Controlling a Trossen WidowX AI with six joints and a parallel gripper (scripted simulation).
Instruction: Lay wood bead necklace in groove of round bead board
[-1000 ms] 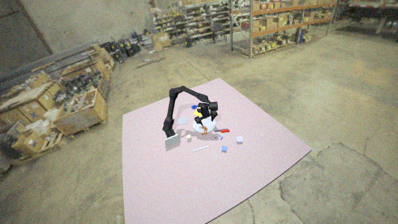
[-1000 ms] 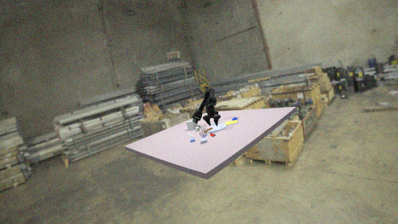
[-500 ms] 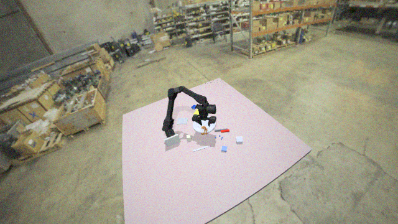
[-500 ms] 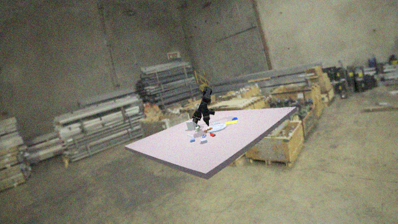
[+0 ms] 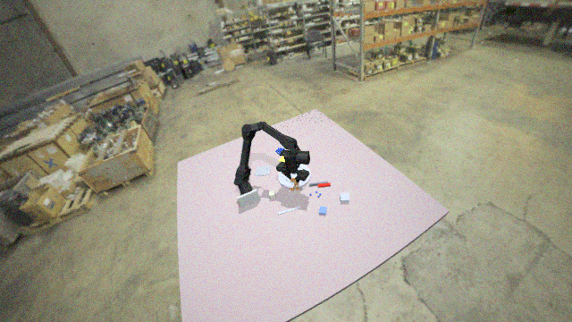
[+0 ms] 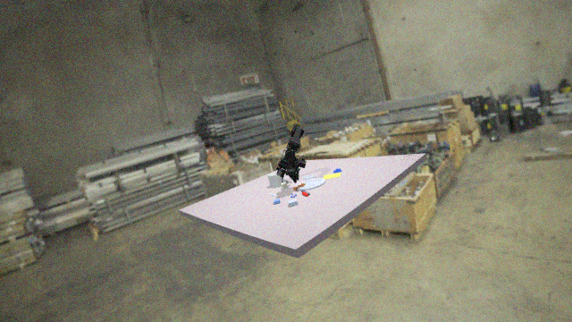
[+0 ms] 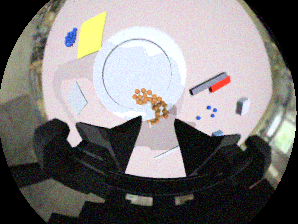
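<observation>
My gripper tip is now 14 cm past the cream cube, 1 cm to the left of it and 3 cm above it. The rest, counted from my gripper tip: white stick: 9 cm behind, 14 cm to the right, 5 cm below; then red-handled tool: 14 cm ahead, 6 cm to the right, 5 cm below; then blue block: 7 cm ahead, 22 cm to the right, 4 cm below.
</observation>
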